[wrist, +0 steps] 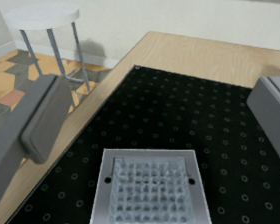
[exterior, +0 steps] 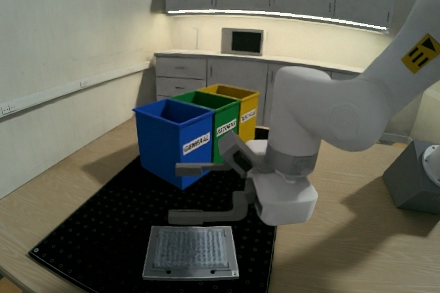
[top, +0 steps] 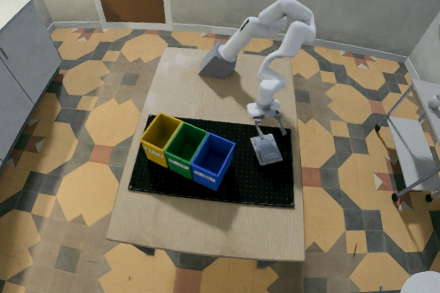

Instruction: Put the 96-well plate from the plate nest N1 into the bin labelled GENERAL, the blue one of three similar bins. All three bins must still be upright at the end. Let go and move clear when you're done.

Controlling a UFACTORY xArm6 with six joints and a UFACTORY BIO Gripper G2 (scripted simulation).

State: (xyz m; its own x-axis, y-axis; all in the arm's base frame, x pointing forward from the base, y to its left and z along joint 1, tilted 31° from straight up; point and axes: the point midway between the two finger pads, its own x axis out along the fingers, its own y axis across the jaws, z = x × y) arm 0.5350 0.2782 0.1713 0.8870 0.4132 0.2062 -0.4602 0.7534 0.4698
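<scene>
The clear 96-well plate lies 140 mm below my hand. Round my hand: green bin (160 mm ahead, 370 mm to the right, 70 mm below); then grey plate nest N1 (150 mm below); then blue general bin (180 mm ahead, 240 mm to the right, 70 mm below).
</scene>
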